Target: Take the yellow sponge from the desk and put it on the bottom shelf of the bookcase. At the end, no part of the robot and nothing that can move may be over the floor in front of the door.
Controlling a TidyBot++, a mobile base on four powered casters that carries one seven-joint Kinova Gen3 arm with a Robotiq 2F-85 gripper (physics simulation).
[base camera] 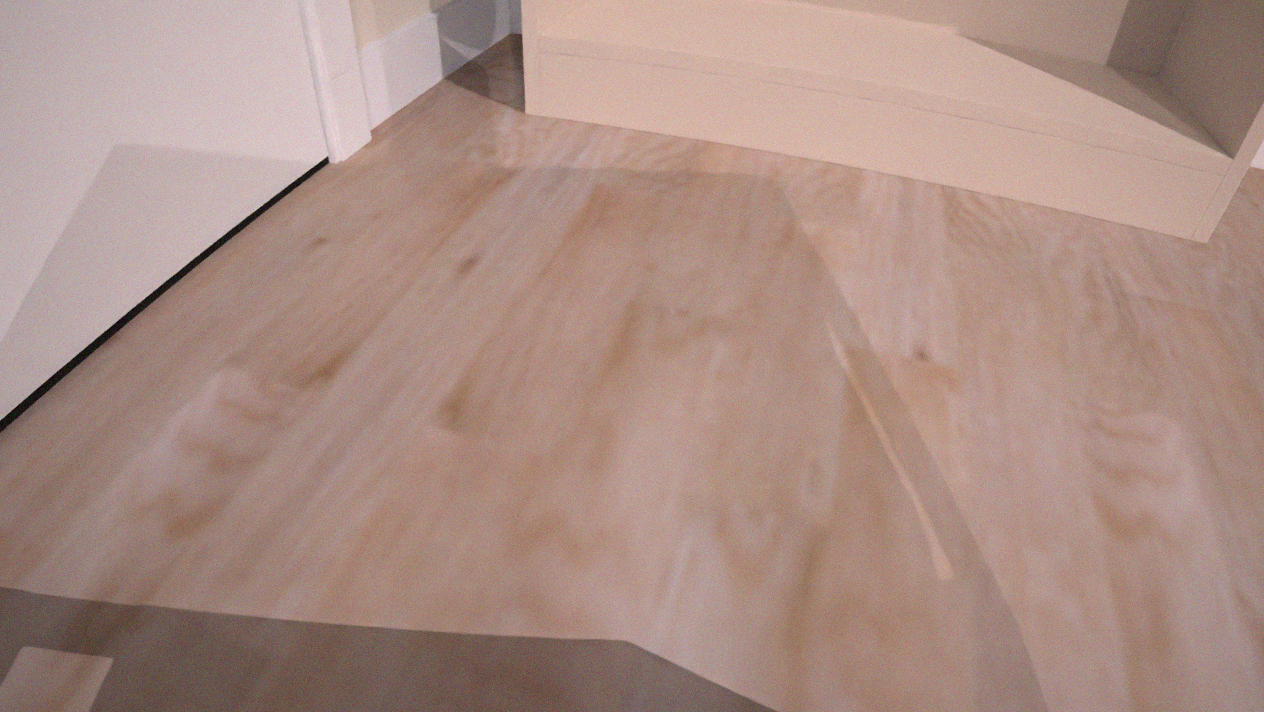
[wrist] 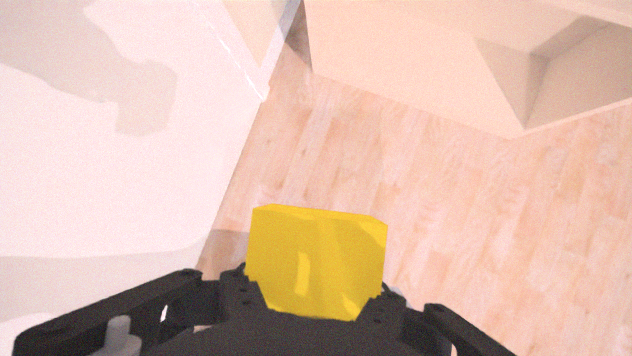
Labels:
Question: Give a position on a white door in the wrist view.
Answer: At 128,128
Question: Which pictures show the yellow sponge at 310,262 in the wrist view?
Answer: The wrist view only.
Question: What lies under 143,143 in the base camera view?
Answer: A white door.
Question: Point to a pale bookcase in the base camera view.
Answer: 1143,120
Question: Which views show my gripper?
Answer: The wrist view only.

